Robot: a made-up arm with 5 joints. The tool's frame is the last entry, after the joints. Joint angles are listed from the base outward. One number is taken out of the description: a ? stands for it. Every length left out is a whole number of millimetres.
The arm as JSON. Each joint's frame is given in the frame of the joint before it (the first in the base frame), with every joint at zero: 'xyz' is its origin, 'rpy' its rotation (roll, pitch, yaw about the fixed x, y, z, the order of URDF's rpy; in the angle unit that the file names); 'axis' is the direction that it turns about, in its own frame. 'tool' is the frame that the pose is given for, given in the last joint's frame.
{
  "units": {
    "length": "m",
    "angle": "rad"
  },
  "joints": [
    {
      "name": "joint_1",
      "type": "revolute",
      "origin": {
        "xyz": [
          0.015,
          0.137,
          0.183
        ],
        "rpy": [
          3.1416,
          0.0,
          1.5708
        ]
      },
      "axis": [
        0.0,
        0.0,
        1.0
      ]
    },
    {
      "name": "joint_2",
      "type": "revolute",
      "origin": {
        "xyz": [
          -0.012,
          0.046,
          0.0
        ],
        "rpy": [
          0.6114,
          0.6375,
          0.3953
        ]
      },
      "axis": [
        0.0,
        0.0,
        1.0
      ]
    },
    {
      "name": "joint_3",
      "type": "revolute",
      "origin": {
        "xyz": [
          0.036,
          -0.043,
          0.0
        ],
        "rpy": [
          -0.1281,
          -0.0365,
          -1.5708
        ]
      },
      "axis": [
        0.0,
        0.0,
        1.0
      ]
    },
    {
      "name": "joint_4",
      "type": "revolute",
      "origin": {
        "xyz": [
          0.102,
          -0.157,
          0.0
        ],
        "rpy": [
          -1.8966,
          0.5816,
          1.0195
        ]
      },
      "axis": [
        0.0,
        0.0,
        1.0
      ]
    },
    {
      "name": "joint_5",
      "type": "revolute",
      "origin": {
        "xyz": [
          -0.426,
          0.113,
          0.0
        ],
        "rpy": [
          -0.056,
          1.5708,
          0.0
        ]
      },
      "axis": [
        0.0,
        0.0,
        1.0
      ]
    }
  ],
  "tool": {
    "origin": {
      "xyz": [
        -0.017,
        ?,
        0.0
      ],
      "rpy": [
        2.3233,
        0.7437,
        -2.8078
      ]
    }
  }
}
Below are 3 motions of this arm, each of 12 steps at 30 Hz.
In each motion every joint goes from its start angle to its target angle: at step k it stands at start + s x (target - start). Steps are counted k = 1, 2, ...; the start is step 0. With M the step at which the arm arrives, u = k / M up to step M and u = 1 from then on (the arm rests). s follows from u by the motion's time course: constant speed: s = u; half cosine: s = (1 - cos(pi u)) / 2; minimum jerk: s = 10 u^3 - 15 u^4 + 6 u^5.
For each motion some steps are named. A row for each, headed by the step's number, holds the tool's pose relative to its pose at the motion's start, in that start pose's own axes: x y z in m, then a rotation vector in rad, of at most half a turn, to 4 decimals.
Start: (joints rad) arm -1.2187 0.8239 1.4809 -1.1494 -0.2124
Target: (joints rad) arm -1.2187 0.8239 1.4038 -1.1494 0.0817
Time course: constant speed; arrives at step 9
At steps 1, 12:
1: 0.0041 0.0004 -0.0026 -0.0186 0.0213 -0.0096
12: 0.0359 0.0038 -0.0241 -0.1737 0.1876 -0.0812

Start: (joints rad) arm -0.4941 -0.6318 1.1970 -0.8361 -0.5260
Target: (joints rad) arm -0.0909 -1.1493 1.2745 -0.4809 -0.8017
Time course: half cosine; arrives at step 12
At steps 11, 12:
11: 0.0498 -0.2435 -0.2026 0.7491 0.0113 -0.0504
12: 0.0505 -0.2463 -0.2070 0.7617 0.0111 -0.0512

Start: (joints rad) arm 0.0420 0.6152 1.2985 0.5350 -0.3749
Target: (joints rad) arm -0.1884 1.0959 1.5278 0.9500 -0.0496
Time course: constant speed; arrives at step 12
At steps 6, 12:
6: -0.0484 -0.0956 -0.0365 0.1345 -0.0037 0.0207
12: -0.0483 -0.1793 -0.1059 0.2737 0.0538 0.1043

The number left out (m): 0.021
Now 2 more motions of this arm.
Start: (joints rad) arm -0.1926 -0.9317 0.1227 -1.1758 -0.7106
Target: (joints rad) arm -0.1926 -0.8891 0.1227 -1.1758 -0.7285
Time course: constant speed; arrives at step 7
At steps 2, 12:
2: -0.0042 0.0027 0.0033 -0.0051 -0.0099 -0.0022
12: -0.0148 0.0097 0.0115 -0.0181 -0.0347 -0.0075

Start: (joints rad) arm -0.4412 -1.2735 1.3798 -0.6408 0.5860
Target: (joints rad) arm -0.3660 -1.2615 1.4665 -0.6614 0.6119
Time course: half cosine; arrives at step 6
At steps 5, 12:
5: -0.0553 -0.0544 -0.0360 0.0871 -0.0411 -0.1006
12: -0.0593 -0.0580 -0.0389 0.0934 -0.0437 -0.1079

